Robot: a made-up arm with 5 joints. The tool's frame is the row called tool.
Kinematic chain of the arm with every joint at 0, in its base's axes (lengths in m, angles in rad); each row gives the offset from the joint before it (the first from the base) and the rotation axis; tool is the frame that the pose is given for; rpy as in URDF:
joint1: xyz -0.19 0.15 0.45 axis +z
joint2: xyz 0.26 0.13 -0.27 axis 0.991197 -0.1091 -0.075
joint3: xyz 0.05 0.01 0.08 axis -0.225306 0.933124 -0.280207
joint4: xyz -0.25 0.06 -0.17 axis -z
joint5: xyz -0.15 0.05 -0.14 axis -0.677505 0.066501 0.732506
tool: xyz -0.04 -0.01 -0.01 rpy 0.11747 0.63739 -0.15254
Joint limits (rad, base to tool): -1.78..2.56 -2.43..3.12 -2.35..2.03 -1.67..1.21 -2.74..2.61
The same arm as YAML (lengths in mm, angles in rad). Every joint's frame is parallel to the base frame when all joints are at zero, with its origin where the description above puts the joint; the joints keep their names.
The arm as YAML. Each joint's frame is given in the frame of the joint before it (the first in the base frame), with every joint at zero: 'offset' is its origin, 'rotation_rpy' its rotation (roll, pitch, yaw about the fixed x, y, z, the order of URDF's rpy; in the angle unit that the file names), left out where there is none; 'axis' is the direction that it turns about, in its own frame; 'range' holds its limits. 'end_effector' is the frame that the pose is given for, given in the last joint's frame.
length_unit: mm
angle_unit: rad
chain:
  - id: joint1
    offset: [-190.0, 150.0, 450.0]
    axis: "+z"
    range: [-1.78, 2.56]
  - id: joint2
    offset: [260.0, 130.0, -270.0]
    axis: [0.991197, -0.1091, -0.075]
    range: [-2.43, 3.12]
  - id: joint3
    offset: [50.0, 10.0, 80.0]
    axis: [-0.225306, 0.933124, -0.280207]
    range: [-2.35, 2.03]
  - id: joint4
    offset: [-250.0, 60.0, -170.0]
    axis: "-z"
    range: [-1.67, 1.21]
  - id: joint5
    offset: [-150.0, 50.0, -140.0]
    axis: [-0.677505, 0.066501, 0.732506]
    range: [-2.74, 2.61]
end_effector:
  offset: [-40.0, -10.0, -10.0]
  rotation_rpy: [0.1175, 0.6374, -0.1525]

